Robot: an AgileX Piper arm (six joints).
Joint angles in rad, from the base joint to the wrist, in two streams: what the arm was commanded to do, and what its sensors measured. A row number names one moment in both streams.
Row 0, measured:
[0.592, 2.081, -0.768, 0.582, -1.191, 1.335]
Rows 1 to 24, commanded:
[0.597, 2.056, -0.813, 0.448, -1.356, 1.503]
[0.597, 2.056, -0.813, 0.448, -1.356, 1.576]
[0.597, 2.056, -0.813, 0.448, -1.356, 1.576]
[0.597, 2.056, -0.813, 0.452, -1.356, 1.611]
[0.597, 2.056, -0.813, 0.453, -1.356, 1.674]
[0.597, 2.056, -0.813, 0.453, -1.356, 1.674]
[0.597, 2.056, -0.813, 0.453, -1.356, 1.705]
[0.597, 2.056, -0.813, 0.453, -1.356, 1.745]
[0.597, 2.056, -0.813, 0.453, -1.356, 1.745]
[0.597, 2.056, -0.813, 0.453, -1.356, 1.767]
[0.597, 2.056, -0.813, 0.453, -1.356, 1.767]
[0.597, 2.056, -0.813, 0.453, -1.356, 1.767]
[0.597, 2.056, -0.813, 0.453, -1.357, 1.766]
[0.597, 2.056, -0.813, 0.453, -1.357, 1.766]
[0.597, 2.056, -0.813, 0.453, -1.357, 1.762]
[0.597, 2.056, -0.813, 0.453, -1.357, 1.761]
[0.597, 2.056, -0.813, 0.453, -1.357, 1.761]
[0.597, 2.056, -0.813, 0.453, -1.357, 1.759]
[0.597, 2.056, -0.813, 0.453, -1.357, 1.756]
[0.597, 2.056, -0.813, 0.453, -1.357, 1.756]
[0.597, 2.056, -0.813, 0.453, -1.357, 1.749]
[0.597, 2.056, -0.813, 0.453, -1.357, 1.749]
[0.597, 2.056, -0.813, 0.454, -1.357, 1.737]
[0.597, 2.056, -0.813, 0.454, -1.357, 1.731]
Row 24, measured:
[0.595, 2.079, -0.768, 0.589, -1.198, 1.740]
